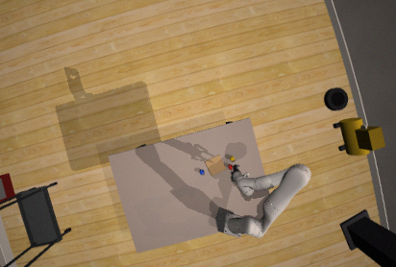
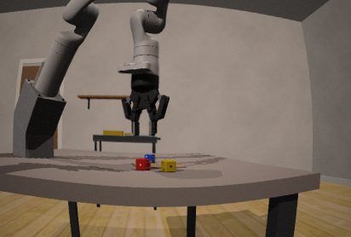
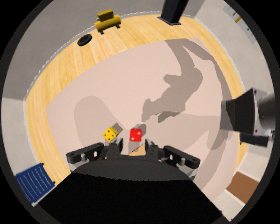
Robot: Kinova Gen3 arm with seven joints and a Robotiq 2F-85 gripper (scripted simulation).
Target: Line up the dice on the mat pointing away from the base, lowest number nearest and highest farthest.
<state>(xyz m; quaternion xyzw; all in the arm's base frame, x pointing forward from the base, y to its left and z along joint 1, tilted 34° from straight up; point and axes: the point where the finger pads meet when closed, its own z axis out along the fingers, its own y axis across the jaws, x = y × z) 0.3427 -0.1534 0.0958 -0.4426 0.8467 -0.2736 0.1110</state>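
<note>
The red die is 9 cm below my hand. Round my hand: yellow die: 9 cm below, 5 cm ahead, 4 cm to the right; then tan mat: 11 cm to the left, 11 cm below, 6 cm ahead; then blue die: 24 cm to the left, 9 cm below, 7 cm ahead.
</note>
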